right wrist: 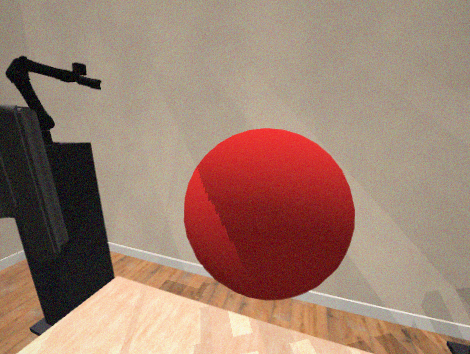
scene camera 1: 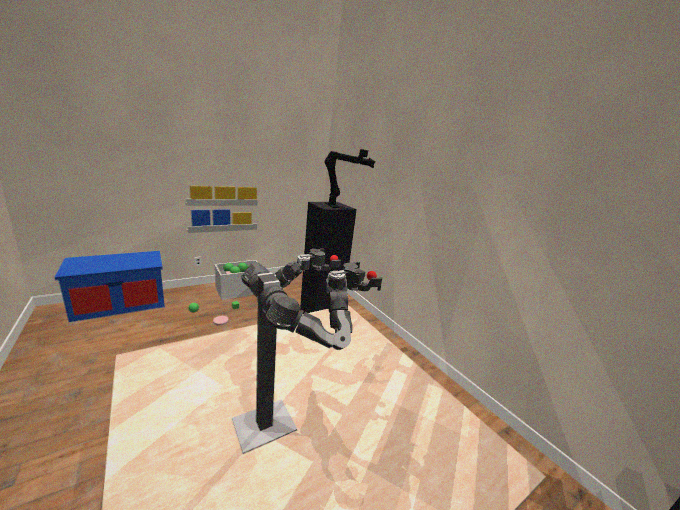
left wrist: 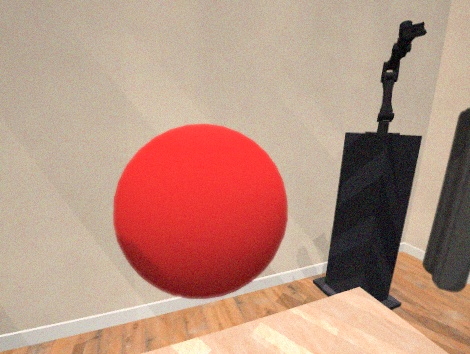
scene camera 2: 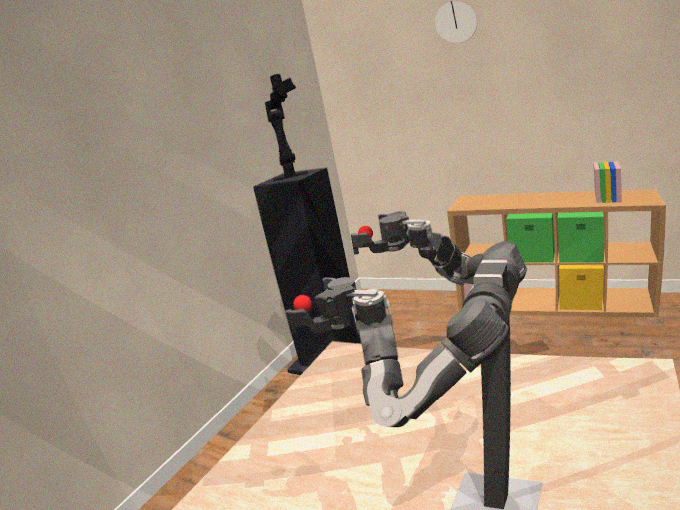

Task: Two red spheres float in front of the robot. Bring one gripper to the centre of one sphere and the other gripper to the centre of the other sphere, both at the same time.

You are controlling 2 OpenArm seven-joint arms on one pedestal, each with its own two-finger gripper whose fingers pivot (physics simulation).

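Note:
One red sphere (scene camera 1: 334, 258) (scene camera 2: 302, 302) (left wrist: 200, 210) floats at my left gripper (scene camera 1: 335, 263) (scene camera 2: 300, 312), which is open. In scene camera 2 a finger covers the sphere's lower edge, and most of it shows above the finger. The other red sphere (scene camera 1: 371, 275) (scene camera 2: 365, 231) (right wrist: 269, 214) floats at my right gripper (scene camera 1: 372, 279) (scene camera 2: 363, 239), also open; a finger hides its lower part in scene camera 2. In the left wrist view the sphere is left of and below centre; in the right wrist view it is right of and below centre. My own fingers do not show in the wrist views.
A tall black cabinet (scene camera 1: 330, 227) (scene camera 2: 296, 230) (left wrist: 372, 200) (right wrist: 82, 200) stands beyond the grippers and bears a black arm (scene camera 1: 332, 178) (scene camera 2: 281, 134) (left wrist: 387, 95) (right wrist: 32, 95). A dark gripper part (left wrist: 452, 210) (right wrist: 30, 175) shows at a side edge of each wrist view.

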